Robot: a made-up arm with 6 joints.
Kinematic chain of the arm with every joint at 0, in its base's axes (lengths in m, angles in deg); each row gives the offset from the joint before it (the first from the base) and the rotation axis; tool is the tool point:
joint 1: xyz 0 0 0.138 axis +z
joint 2: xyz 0 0.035 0 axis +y
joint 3: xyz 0 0 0.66 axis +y
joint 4: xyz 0 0 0.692 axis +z
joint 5: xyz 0 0 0 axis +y
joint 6: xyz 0 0 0.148 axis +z
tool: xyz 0 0 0
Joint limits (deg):
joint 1: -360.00..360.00
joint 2: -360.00..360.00
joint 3: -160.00..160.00
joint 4: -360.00..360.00
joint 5: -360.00..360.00
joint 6: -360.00..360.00
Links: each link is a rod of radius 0.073 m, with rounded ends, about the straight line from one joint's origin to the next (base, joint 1, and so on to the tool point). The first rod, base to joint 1, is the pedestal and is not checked.
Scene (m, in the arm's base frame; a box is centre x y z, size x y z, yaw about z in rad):
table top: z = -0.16
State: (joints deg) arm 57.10 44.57 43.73 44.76 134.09 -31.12
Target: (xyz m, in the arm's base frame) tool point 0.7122 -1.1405 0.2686
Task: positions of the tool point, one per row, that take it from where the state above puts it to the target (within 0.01 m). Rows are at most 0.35 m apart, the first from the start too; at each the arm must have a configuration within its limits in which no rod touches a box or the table.
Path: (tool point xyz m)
1: 0.7080 0.8364 0.5198
2: 0.9105 0.6713 0.4887
3: 1.0729 0.4557 0.4573
4: 1.1824 0.1995 0.4254
5: 1.2285 -0.0834 0.3937
6: 1.2046 -0.3769 0.3618
7: 1.1081 -0.6633 0.3303
8: 0.9416 -0.9236 0.2994
9: 0.7123 -1.1405 0.2686

